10 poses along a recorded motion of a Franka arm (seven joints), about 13 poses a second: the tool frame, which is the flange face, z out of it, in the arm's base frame.
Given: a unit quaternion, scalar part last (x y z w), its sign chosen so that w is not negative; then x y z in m.
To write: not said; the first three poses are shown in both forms.
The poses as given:
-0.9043 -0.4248 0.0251 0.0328 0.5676 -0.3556 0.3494
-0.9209 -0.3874 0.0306 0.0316 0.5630 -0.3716 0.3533
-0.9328 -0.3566 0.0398 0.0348 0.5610 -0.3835 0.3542
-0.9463 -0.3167 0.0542 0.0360 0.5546 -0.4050 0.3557
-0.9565 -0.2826 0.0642 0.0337 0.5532 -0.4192 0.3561
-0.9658 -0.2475 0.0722 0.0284 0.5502 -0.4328 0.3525
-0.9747 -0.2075 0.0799 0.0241 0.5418 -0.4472 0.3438
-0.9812 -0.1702 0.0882 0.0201 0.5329 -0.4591 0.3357
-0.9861 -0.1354 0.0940 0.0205 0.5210 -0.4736 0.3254
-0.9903 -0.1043 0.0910 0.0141 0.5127 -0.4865 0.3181
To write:
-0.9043 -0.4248 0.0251 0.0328 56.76 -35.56 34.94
-0.9209 -0.3874 0.0306 0.0316 56.30 -37.16 35.33
-0.9328 -0.3566 0.0398 0.0348 56.10 -38.35 35.42
-0.9463 -0.3167 0.0542 0.0360 55.46 -40.50 35.57
-0.9565 -0.2826 0.0642 0.0337 55.32 -41.92 35.61
-0.9658 -0.2475 0.0722 0.0284 55.02 -43.28 35.25
-0.9747 -0.2075 0.0799 0.0241 54.18 -44.72 34.38
-0.9812 -0.1702 0.0882 0.0201 53.29 -45.91 33.57
-0.9861 -0.1354 0.0940 0.0205 52.10 -47.36 32.54
-0.9903 -0.1043 0.0910 0.0141 51.27 -48.65 31.81

